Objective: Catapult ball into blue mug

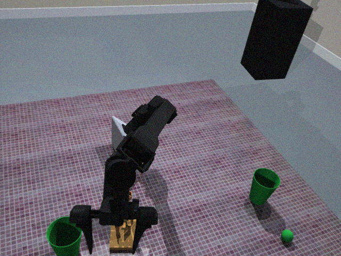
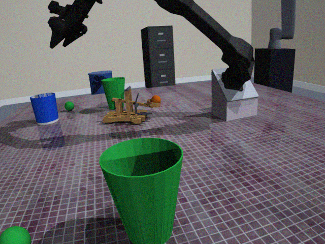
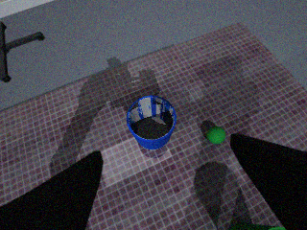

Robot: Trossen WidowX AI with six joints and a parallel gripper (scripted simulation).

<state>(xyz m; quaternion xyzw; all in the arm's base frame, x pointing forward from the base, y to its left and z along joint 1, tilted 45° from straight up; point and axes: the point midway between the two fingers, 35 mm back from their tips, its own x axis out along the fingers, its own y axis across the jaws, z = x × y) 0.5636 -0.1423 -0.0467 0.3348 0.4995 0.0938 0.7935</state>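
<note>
Right now the orange ball is 320 mm behind my gripper tip, 90 mm to the left of it and 200 mm below it. The rest, counted from my gripper tip: blue mug (90 mm ahead, 10 mm to the right, 230 mm below); then catapult (250 mm behind, 90 mm to the left, 210 mm below).
</note>
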